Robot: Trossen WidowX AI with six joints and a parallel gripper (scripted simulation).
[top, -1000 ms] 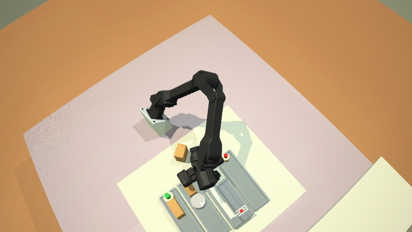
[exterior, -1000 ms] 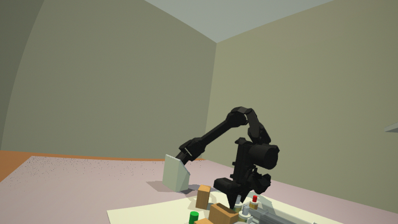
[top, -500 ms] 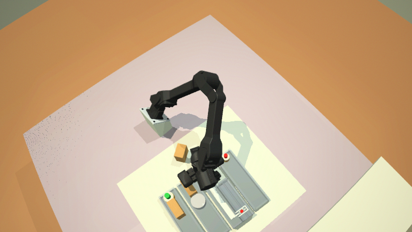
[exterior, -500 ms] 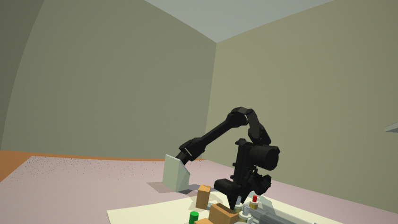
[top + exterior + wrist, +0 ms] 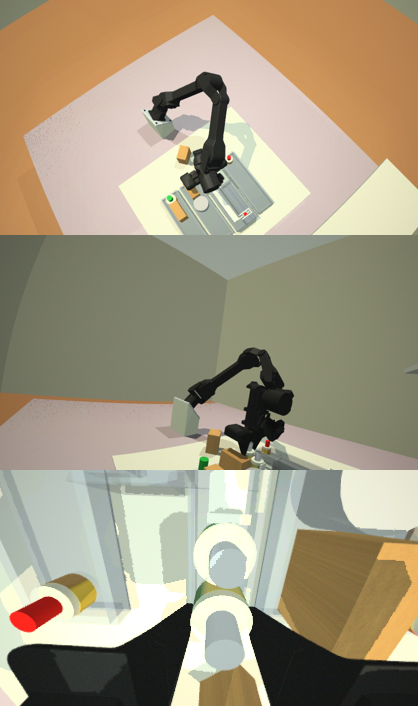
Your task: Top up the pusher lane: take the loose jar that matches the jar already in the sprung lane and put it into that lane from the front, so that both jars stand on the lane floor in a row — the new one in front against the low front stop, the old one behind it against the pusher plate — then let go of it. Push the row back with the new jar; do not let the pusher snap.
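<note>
My gripper tip is now 140 mm short of the lane, 30 mm to the right of it and 30 mm above it. From my gripper tip the other things lie so: red mark 220 mm ahead, 50 mm to the left, 30 mm above.
</note>
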